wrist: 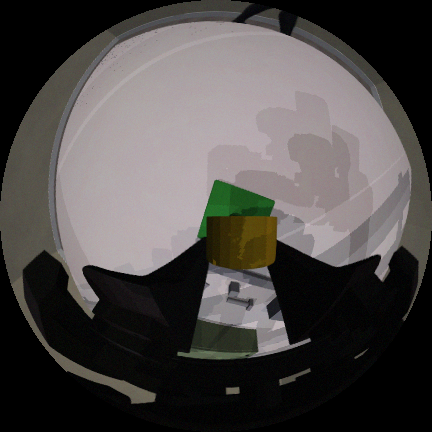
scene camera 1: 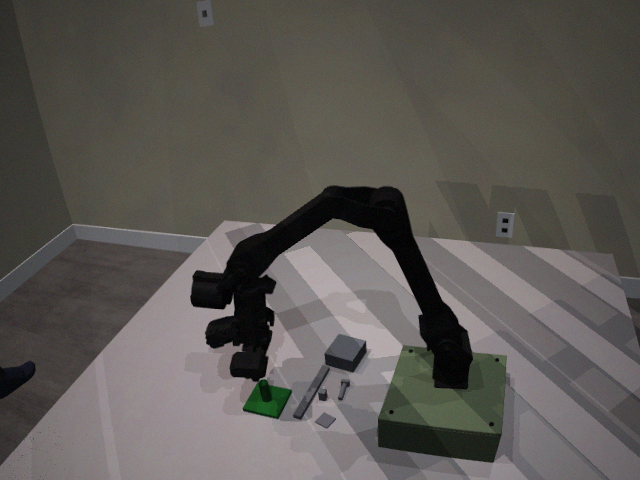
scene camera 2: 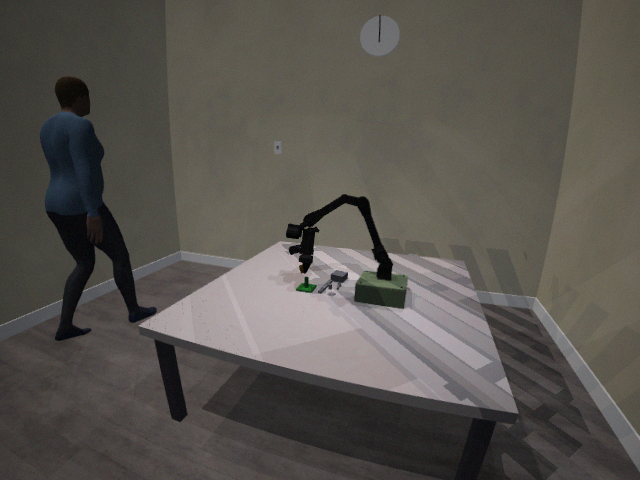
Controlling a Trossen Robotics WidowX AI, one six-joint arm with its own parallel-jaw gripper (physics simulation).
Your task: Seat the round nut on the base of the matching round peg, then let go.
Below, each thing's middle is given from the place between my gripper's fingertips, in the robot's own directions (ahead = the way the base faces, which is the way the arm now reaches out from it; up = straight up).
I see my gripper 10 mm past the green base [scene camera 1: 266, 400] and 60 mm above it. The rest, counted from my hand: round nut [wrist: 240, 242]: 10 mm ahead, 20 mm above.
